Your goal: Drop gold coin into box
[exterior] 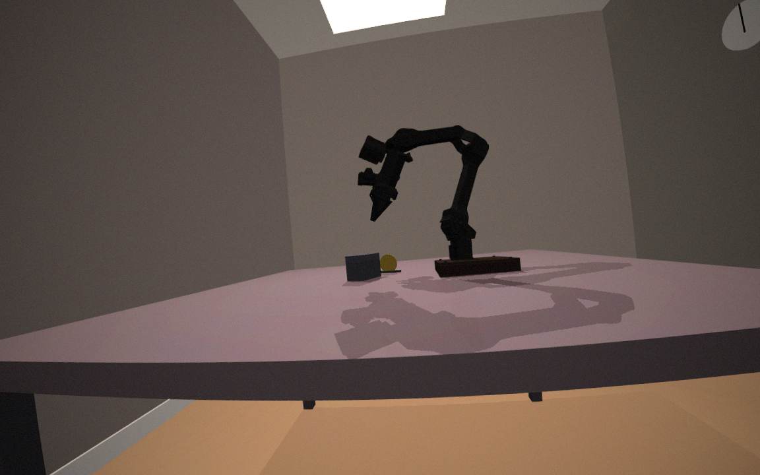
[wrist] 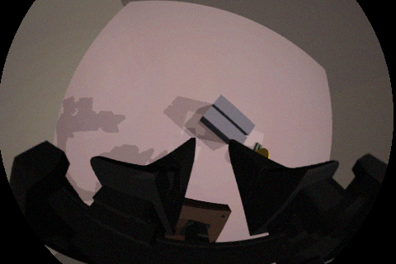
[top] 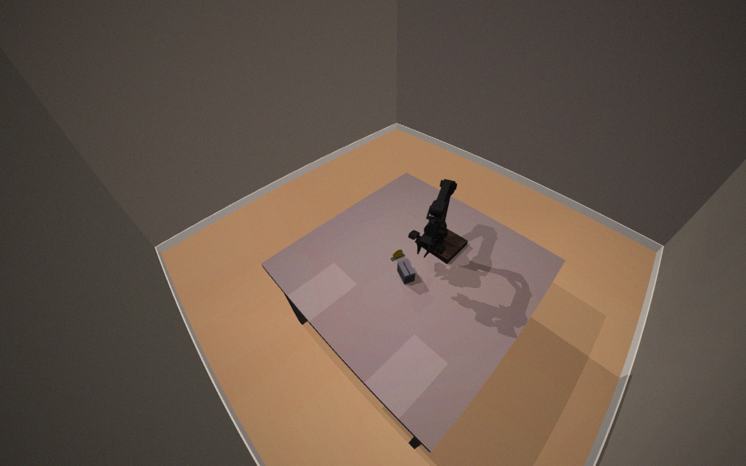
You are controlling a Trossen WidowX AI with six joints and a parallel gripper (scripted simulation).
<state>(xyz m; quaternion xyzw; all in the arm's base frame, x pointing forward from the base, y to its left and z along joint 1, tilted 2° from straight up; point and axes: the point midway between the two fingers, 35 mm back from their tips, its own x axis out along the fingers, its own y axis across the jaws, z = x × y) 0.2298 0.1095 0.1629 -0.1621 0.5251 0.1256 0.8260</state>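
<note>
The gold coin lies 10 mm ahead of my gripper tip, 170 mm to the right of it and 140 mm below it.
</note>
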